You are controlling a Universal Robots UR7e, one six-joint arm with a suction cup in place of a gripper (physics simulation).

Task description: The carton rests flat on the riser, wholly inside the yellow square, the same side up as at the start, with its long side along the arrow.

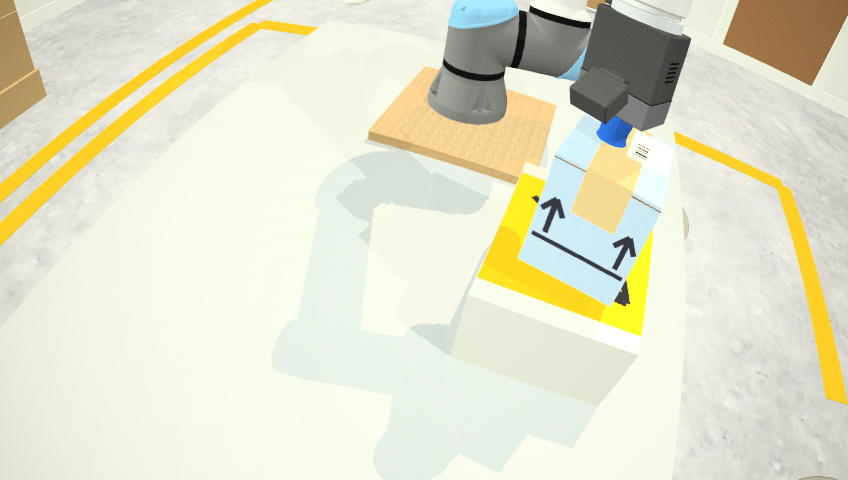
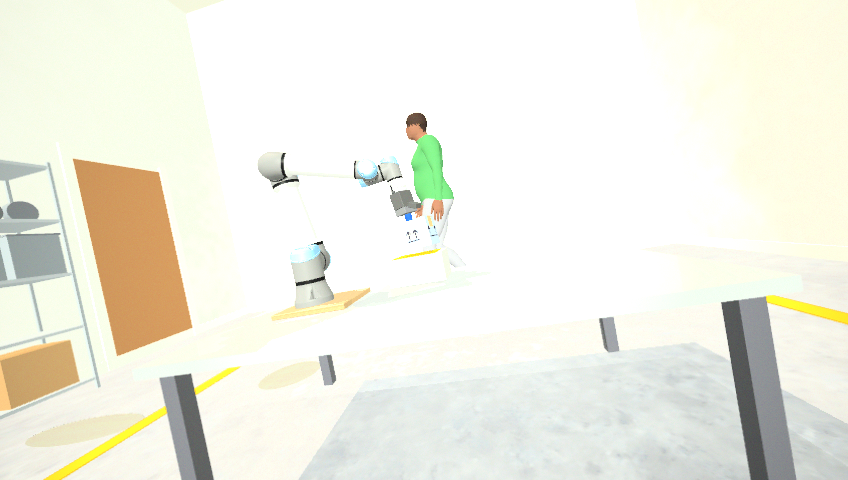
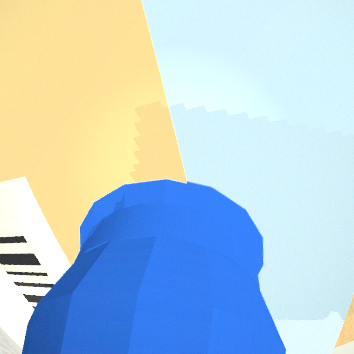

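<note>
The light blue carton (image 1: 580, 237) (image 2: 417, 234) (image 3: 300, 210), with a tan tape strip and a barcode label on top, stands over the yellow square (image 1: 505, 258) (image 2: 397, 258) on the white riser (image 1: 535, 339) (image 2: 410, 272). Its printed arrows point up. Its underside is at or very close to the riser top; whether it touches is unclear. My blue suction cup (image 1: 613, 135) (image 2: 408, 217) (image 3: 170, 215) is on the carton's top, beside the label, and holds it. Black marks of the square's arrow (image 1: 622, 295) show beside the carton; most of the arrow is hidden, so alignment is unclear.
The arm's base stands on a wooden board (image 1: 458, 148) (image 2: 348, 299), behind and left of the riser on the white table (image 1: 178, 297) (image 2: 595, 285). A person in green (image 2: 429, 169) stands beyond the riser. A shelf unit (image 2: 74, 285) stands at the far left.
</note>
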